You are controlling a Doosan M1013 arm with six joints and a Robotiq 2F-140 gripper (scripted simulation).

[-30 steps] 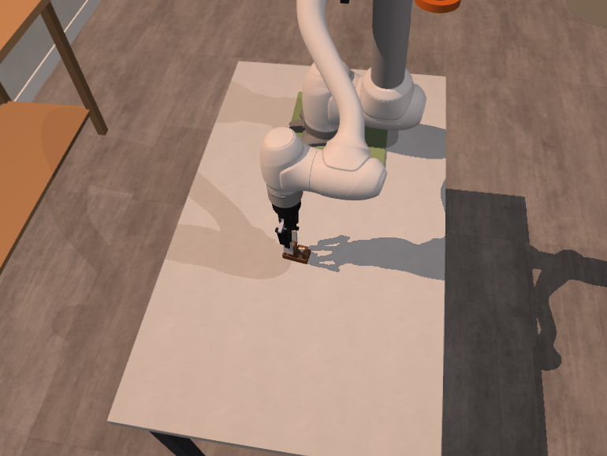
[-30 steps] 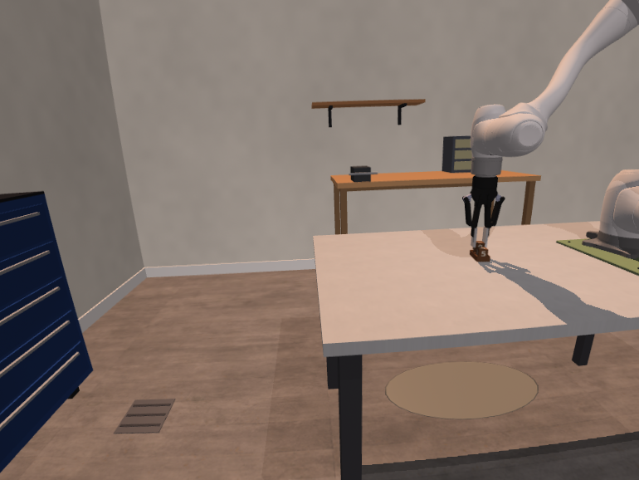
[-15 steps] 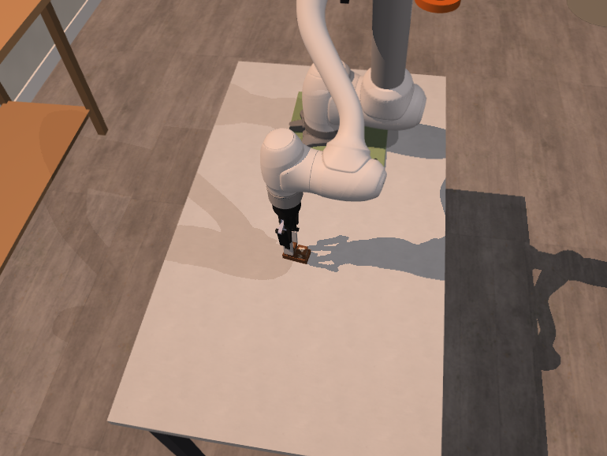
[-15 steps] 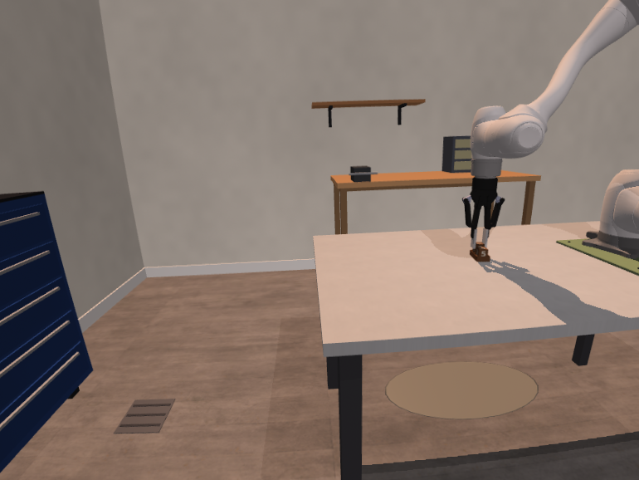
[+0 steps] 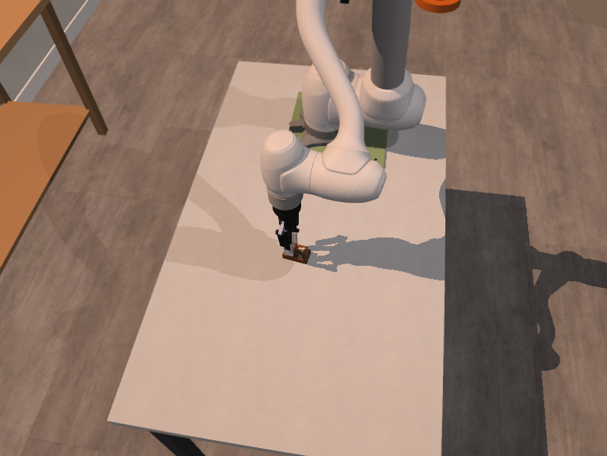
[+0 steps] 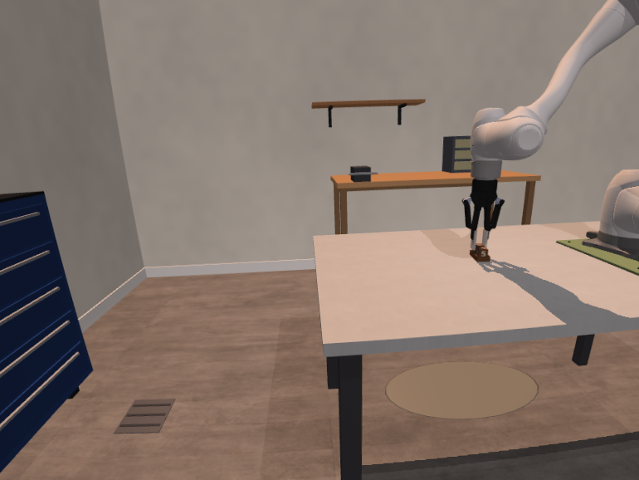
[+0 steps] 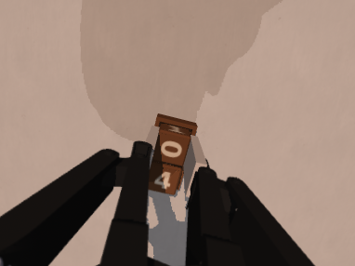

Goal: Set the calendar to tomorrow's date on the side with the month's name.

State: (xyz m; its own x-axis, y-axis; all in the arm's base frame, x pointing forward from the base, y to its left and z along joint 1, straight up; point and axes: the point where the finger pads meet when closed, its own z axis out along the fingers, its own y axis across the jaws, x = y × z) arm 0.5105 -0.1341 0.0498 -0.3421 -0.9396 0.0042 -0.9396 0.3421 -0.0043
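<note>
Now: hand 3 cm above the brown digit cube. The rest, counted from my hand: tray 2 cm to the left, 5 cm below.
</note>
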